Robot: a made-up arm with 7 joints. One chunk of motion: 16 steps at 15 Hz.
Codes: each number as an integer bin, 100 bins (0 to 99) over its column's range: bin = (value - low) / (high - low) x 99, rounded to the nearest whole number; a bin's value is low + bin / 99 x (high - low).
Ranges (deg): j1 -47..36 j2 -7..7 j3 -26..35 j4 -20..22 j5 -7..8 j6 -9..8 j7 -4..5
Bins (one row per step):
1: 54 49 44 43 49 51 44
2: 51 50 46 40 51 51 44
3: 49 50 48 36 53 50 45
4: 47 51 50 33 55 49 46
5: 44 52 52 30 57 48 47
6: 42 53 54 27 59 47 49
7: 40 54 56 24 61 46 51
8: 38 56 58 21 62 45 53
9: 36 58 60 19 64 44 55
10: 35 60 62 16 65 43 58
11: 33 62 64 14 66 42 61
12: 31 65 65 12 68 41 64
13: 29 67 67 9 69 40 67
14: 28 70 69 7 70 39 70
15: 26 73 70 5 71 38 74
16: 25 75 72 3 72 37 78
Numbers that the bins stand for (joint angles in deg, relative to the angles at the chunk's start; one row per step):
1: -1.73 -0.07 1.11 -1.76 0.42 -0.24 0.00
2: -4.24 0.07 2.34 -3.03 0.73 -0.24 0.00
3: -5.92 0.07 3.58 -4.73 1.03 -0.41 0.09
4: -7.60 0.21 4.81 -6.00 1.33 -0.59 0.18
5: -10.11 0.35 6.04 -7.27 1.64 -0.76 0.27
6: -11.79 0.49 7.27 -8.55 1.94 -0.93 0.45
7: -13.46 0.64 8.51 -9.82 2.24 -1.10 0.64
8: -15.14 0.92 9.74 -11.09 2.39 -1.27 0.82
9: -16.82 1.20 10.97 -11.94 2.70 -1.44 1.00
10: -17.66 1.48 12.20 -13.21 2.85 -1.62 1.27
11: -19.33 1.77 13.43 -14.06 3.00 -1.79 1.55
12: -21.01 2.19 14.05 -14.91 3.30 -1.96 1.82
13: -22.69 2.47 15.28 -16.18 3.45 -2.13 2.09
14: -23.53 2.90 16.52 -17.03 3.61 -2.30 2.36
15: -25.20 3.32 17.13 -17.88 3.76 -2.47 2.73
16: -26.04 3.61 18.36 -18.73 3.91 -2.65 3.09

